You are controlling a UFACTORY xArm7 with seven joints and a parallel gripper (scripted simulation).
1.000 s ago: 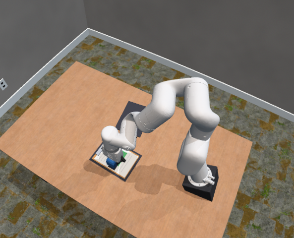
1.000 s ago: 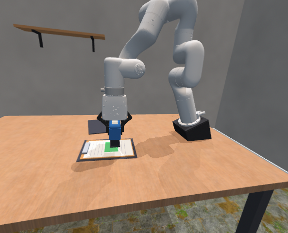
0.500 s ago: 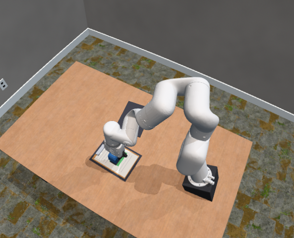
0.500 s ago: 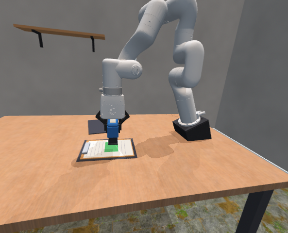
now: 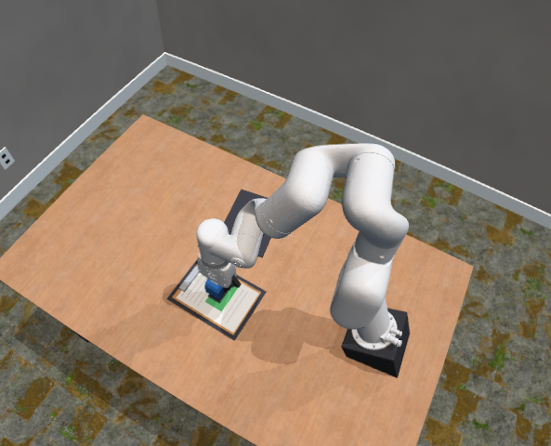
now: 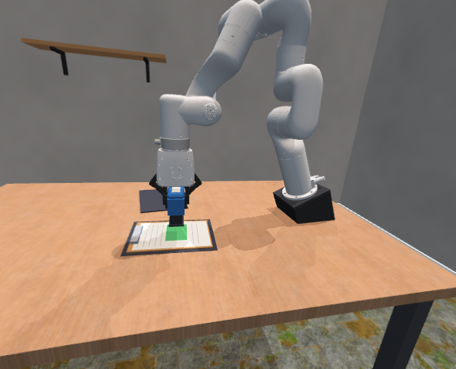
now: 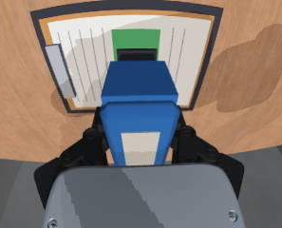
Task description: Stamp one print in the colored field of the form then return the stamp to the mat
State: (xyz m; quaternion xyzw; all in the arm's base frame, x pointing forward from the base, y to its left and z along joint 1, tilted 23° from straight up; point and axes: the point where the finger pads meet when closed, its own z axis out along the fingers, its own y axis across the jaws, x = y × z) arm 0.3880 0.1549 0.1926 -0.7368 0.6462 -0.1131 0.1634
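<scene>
The form lies 20 mm ahead of my hand, 10 mm to the left of it and 100 mm below it. From my hand the other things lie so: dark mat 110 mm ahead, 270 mm to the right, 110 mm below; blue stamp 20 mm below; black stamp base 50 mm below.
</scene>
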